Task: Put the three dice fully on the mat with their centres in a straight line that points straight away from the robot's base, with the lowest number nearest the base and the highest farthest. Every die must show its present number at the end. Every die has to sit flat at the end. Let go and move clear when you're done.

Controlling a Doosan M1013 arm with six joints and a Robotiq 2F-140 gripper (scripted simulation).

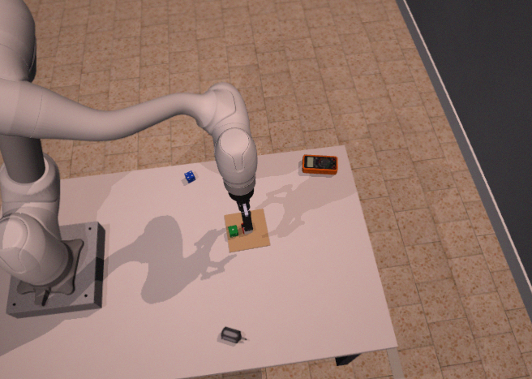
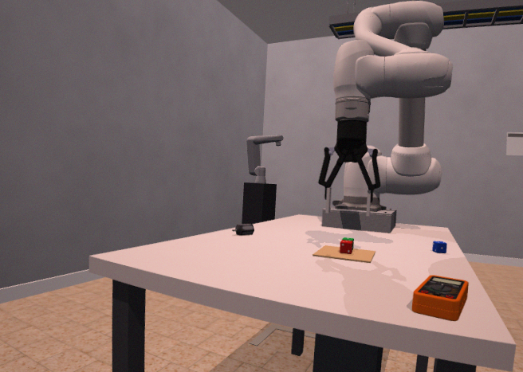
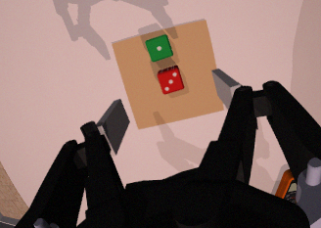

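Now: hand 21 cm past the blue die, 21 cm to the right of it and 11 cm above it. From my hand the other things lie so: red die (11 cm below); then green die (4 cm behind, 1 cm to the right, 11 cm below); then tan mat (13 cm below).
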